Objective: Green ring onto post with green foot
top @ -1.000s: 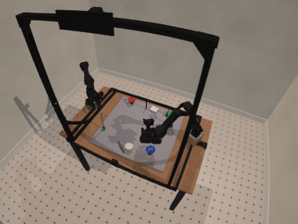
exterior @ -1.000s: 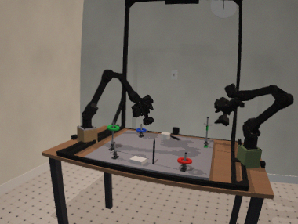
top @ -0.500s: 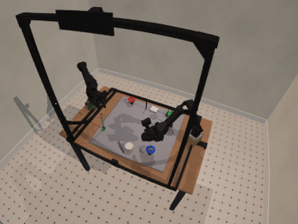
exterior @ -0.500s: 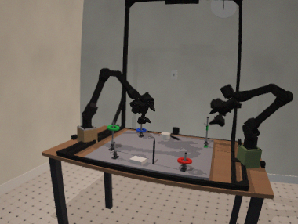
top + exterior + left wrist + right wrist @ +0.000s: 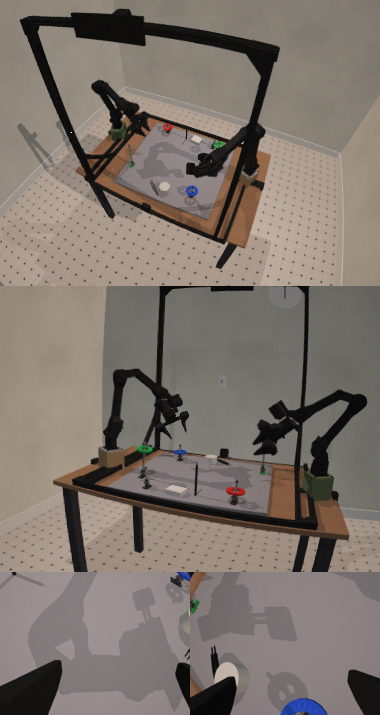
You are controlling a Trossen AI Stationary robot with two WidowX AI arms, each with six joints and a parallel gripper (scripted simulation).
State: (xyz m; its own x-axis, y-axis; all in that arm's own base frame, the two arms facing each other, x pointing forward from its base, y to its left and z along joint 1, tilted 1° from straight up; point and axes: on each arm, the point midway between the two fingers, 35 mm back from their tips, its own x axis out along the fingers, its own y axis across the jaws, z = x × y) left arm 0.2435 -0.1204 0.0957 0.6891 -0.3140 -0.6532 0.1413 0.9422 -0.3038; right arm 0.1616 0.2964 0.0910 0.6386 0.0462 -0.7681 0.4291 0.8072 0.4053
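My left hand is 120 mm short of the green ring, 480 mm to the left of it and 50 mm above it. The rest, counted from my left hand: white block 220 mm ahead, 290 mm to the right, 170 mm below; then blue ring 220 mm behind, 440 mm to the right, 140 mm below; then grey post 170 mm behind, 20 mm to the left, 80 mm below.
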